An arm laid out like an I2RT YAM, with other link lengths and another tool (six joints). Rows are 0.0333 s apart.
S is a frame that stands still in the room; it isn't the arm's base.
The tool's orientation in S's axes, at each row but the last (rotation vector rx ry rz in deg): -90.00 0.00 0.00; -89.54 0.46 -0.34; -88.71 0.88 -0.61; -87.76 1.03 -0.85; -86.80 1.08 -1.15; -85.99 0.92 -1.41; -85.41 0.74 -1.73; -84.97 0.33 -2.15; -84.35 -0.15 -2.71; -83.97 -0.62 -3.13; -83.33 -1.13 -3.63; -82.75 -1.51 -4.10; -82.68 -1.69 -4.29
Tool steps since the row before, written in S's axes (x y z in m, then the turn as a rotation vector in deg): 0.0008 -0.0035 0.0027 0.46 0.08 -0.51; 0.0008 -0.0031 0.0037 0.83 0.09 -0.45; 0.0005 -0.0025 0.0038 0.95 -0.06 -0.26; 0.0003 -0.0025 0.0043 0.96 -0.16 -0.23; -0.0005 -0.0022 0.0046 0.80 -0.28 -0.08; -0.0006 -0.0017 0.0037 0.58 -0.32 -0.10; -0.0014 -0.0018 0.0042 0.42 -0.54 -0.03; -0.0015 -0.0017 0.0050 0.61 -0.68 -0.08; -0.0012 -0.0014 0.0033 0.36 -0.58 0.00; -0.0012 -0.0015 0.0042 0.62 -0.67 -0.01; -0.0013 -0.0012 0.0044 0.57 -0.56 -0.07; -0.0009 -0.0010 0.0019 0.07 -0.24 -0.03; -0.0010 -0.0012 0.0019 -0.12 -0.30 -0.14
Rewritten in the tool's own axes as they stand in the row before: 0.0008 -0.0027 -0.0035 0.46 0.51 0.08; 0.0008 -0.0037 -0.0031 0.83 0.45 0.09; 0.0005 -0.0039 -0.0024 0.95 0.26 -0.05; 0.0003 -0.0044 -0.0023 0.96 0.22 -0.15; -0.0004 -0.0047 -0.0020 0.81 0.07 -0.26; -0.0005 -0.0038 -0.0015 0.59 0.08 -0.31; -0.0013 -0.0043 -0.0015 0.43 -0.01 -0.53; -0.0014 -0.0052 -0.0013 0.63 0.03 -0.67; -0.0011 -0.0035 -0.0011 0.38 -0.04 -0.57; -0.0010 -0.0044 -0.0011 0.64 -0.03 -0.65; -0.0010 -0.0046 -0.0007 0.58 0.04 -0.55; -0.0007 -0.0021 -0.0008 0.08 0.00 -0.24; -0.0008 -0.0021 -0.0010 -0.12 0.09 -0.32
